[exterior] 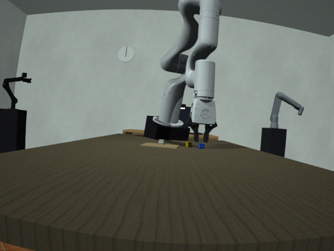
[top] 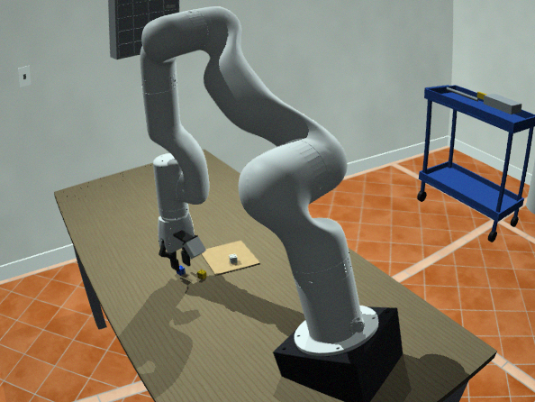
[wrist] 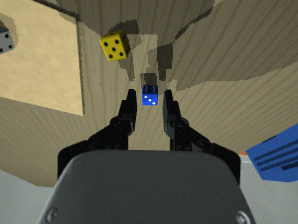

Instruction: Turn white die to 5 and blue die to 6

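My hand is 10 mm short of the blue die and 40 mm above it. Also, from my hand: white die (50 mm behind, 150 mm to the right, 30 mm below); tan mat (20 mm behind, 160 mm to the right, 40 mm below); yellow die (50 mm behind, 40 mm to the right, 40 mm below).
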